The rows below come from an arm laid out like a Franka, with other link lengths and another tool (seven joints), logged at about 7 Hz.
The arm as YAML. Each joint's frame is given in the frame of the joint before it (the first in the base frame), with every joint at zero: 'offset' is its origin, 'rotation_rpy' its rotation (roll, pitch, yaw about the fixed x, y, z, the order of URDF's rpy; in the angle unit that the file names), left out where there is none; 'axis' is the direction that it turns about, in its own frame. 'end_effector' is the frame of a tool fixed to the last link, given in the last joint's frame.
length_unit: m
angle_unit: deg
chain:
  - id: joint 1
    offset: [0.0, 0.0, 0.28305]
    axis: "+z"
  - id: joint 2
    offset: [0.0, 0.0, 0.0]
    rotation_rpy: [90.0, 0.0, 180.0]
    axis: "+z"
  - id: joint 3
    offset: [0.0, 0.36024, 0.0]
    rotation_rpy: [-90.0, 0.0, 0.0]
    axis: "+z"
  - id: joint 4
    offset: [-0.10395, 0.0, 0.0]
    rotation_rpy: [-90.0, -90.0, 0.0]
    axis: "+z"
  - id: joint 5
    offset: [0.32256, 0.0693, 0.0]
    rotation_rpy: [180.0, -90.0, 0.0]
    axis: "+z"
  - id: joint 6
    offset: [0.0, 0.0, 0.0]
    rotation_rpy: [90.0, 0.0, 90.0]
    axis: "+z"
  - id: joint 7
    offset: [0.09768, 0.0, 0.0]
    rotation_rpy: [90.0, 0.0, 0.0]
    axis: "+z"
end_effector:
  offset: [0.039, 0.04, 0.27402]
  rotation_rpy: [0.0, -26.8, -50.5]
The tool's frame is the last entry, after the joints.
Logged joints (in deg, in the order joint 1, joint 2, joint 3, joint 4, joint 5, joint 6, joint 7), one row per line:
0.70, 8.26, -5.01, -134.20, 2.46, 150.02, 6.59
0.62, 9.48, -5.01, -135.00, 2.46, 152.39, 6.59
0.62, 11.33, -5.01, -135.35, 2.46, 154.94, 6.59
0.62, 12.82, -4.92, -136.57, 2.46, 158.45, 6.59
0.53, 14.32, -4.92, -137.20, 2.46, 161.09, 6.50
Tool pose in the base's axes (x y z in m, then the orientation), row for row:
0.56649, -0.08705, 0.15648, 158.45, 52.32, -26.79
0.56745, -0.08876, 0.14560, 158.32, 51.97, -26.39
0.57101, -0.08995, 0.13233, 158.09, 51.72, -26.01
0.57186, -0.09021, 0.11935, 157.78, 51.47, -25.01
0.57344, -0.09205, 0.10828, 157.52, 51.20, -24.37
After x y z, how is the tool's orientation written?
As a rotation vector, in degrees.
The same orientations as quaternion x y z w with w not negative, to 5 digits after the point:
0.93325, 0.30816, -0.15779, 0.09583
0.93387, 0.30655, -0.15566, 0.09838
0.93418, 0.30562, -0.15370, 0.10143
0.93479, 0.30494, -0.14818, 0.10594
0.93523, 0.30398, -0.14469, 0.10960

